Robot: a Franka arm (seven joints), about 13 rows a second.
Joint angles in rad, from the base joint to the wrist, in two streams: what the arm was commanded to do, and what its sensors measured. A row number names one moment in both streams.
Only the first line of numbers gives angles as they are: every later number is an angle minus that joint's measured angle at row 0.
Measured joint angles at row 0:
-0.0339, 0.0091, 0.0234, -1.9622, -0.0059, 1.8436, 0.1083
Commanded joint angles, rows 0 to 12:
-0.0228, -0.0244, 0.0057, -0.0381, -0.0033, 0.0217, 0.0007
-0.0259, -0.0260, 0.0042, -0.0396, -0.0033, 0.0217, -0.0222
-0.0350, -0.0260, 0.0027, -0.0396, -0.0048, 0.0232, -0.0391
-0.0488, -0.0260, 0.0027, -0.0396, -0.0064, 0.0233, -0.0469
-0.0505, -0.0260, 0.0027, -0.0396, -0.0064, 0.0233, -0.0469
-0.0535, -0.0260, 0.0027, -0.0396, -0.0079, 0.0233, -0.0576
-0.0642, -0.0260, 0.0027, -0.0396, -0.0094, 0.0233, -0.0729
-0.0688, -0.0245, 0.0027, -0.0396, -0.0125, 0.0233, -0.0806
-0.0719, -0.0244, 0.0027, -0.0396, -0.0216, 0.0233, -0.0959
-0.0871, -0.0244, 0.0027, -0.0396, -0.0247, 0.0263, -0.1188
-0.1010, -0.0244, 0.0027, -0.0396, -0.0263, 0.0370, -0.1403
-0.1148, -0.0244, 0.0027, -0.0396, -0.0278, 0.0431, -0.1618
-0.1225, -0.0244, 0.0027, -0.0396, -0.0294, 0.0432, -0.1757
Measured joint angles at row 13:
-0.0914, -0.0018, -0.0042, -0.0101, -0.0153, 0.0160, -0.1307
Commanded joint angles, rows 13 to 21:
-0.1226, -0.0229, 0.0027, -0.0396, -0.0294, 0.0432, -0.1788
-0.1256, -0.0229, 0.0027, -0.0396, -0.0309, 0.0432, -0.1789
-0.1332, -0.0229, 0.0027, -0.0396, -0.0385, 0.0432, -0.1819
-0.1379, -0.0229, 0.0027, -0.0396, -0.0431, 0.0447, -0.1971
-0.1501, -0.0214, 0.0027, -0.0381, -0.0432, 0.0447, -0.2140
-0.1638, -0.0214, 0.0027, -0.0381, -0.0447, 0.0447, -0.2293
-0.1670, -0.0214, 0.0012, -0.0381, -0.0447, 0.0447, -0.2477
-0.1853, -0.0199, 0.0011, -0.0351, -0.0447, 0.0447, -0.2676
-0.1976, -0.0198, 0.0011, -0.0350, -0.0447, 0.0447, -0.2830
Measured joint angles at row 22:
-0.1608, -0.0019, -0.0063, -0.0109, -0.0271, 0.0216, -0.2374
